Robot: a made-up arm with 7 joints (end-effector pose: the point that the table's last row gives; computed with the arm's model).
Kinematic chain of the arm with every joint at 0, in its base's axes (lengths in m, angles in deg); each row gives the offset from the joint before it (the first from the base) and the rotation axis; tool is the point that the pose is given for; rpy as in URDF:
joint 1: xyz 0 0 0.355 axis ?
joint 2: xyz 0 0 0 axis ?
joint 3: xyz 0 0 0.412 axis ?
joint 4: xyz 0.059 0 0 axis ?
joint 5: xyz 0.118 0 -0.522 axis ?
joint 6: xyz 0 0 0 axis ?
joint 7: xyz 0.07 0 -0.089 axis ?
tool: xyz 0 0 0 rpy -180 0 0
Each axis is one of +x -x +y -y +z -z.
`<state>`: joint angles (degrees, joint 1 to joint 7).
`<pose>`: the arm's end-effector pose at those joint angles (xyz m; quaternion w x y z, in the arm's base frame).
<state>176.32 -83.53 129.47 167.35 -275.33 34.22 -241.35</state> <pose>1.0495 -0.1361 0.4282 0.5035 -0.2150 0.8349 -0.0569</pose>
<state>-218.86 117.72 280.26 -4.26 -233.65 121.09 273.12</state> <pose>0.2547 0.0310 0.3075 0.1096 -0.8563 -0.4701 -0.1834</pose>
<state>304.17 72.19 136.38 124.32 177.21 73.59 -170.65</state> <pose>0.6909 -0.4534 0.9544 0.4658 0.2154 0.6314 -0.5814</pose>
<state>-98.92 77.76 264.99 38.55 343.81 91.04 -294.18</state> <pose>-0.4354 0.1120 0.4116 0.0087 0.5871 0.3377 0.7356</pose>
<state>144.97 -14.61 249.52 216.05 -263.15 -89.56 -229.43</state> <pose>-0.0440 -0.3437 1.0517 0.3596 0.7330 -0.2171 0.5351</pose>
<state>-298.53 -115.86 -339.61 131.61 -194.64 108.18 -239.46</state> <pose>-0.5945 -0.7990 0.2120 0.0377 0.5983 0.8001 -0.0201</pose>
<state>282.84 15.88 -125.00 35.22 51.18 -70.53 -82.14</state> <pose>-0.4123 0.2168 0.5681 0.3667 -0.0580 -0.5730 -0.7306</pose>
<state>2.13 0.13 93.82 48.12 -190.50 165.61 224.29</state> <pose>-0.0711 0.5297 0.6183 0.9227 0.2804 0.0842 -0.2508</pose>
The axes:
joint 1: +z
joint 2: +y
joint 3: +z
joint 4: -y
joint 5: -z
joint 6: +y
joint 7: -z

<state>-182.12 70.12 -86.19 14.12 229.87 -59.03 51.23</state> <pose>0.0391 0.2196 0.2366 0.2341 0.1729 0.9341 -0.2066</pose>
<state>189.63 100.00 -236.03 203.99 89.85 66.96 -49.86</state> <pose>-0.9304 0.1264 0.0720 0.4576 -0.4332 0.1040 0.7695</pose>
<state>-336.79 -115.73 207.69 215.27 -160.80 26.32 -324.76</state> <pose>-0.9281 -0.2108 0.2861 0.4963 0.3598 -0.4058 -0.6780</pose>
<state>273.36 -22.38 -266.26 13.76 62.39 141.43 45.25</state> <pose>0.2298 0.0978 0.2620 0.0537 -0.3468 0.3995 0.8469</pose>
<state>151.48 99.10 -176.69 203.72 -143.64 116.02 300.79</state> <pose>-0.7116 0.2891 -0.1175 0.1021 -0.2079 0.7915 -0.5657</pose>
